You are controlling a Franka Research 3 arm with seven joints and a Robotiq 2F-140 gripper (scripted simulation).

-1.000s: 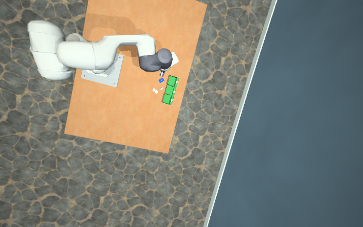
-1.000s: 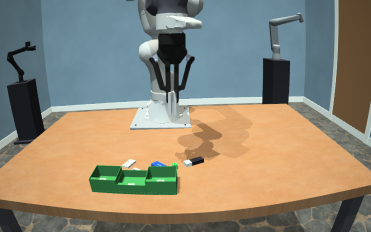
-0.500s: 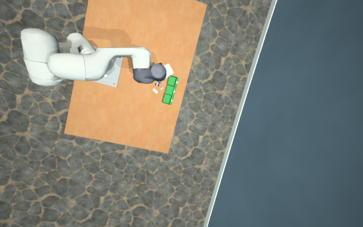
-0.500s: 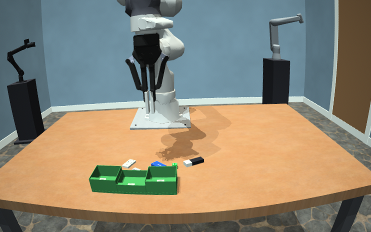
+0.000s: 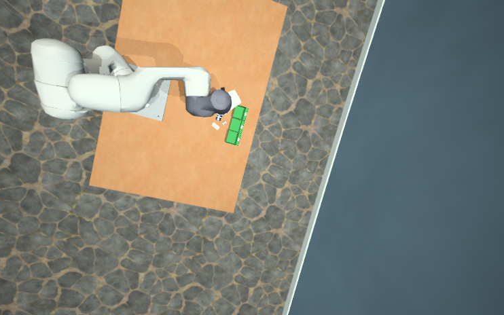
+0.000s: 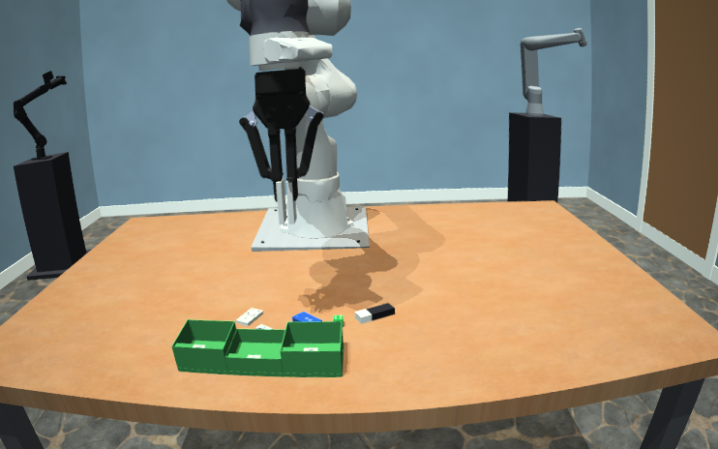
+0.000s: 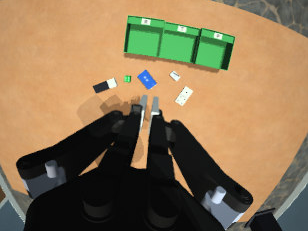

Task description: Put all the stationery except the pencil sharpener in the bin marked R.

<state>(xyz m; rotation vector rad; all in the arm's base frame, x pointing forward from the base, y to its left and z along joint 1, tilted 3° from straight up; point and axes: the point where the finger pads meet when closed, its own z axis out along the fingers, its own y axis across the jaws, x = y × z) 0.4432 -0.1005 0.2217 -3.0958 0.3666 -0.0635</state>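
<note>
Now: the green bin row 10 cm ahead of my hand, 7 cm to the right of it and 19 cm below it. Round my hand: blue flat item: 1 cm to the left, 21 cm below; then green piece: 2 cm ahead, 7 cm to the left, 21 cm below; then white piece: 2 cm ahead, 6 cm to the right, 21 cm below.
</note>
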